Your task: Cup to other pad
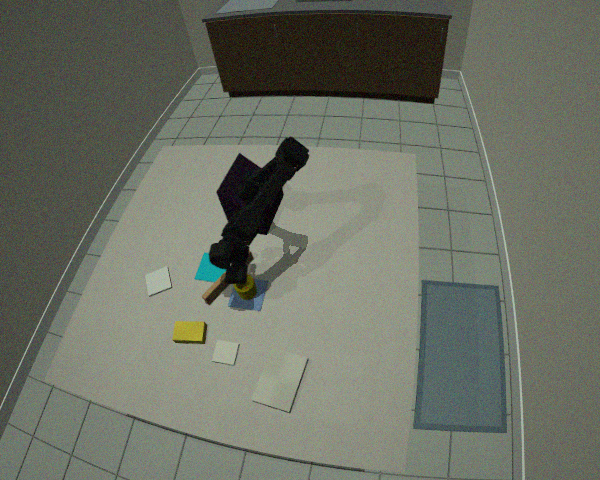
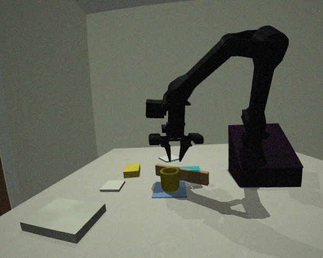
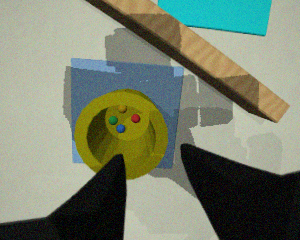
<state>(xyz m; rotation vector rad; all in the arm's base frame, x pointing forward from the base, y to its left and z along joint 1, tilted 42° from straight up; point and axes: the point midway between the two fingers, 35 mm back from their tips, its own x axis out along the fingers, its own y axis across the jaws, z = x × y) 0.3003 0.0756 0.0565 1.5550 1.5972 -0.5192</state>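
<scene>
Right now my gripper tip is 7 cm above the yellow cup and 2 cm short of it. From my gripper tip the other things lie so: green marble: 9 cm below, 4 cm ahead, 1 cm to the left; blue marble: 9 cm below, 3 cm ahead, 1 cm to the left; blue pad: 11 cm below, 2 cm ahead.
</scene>
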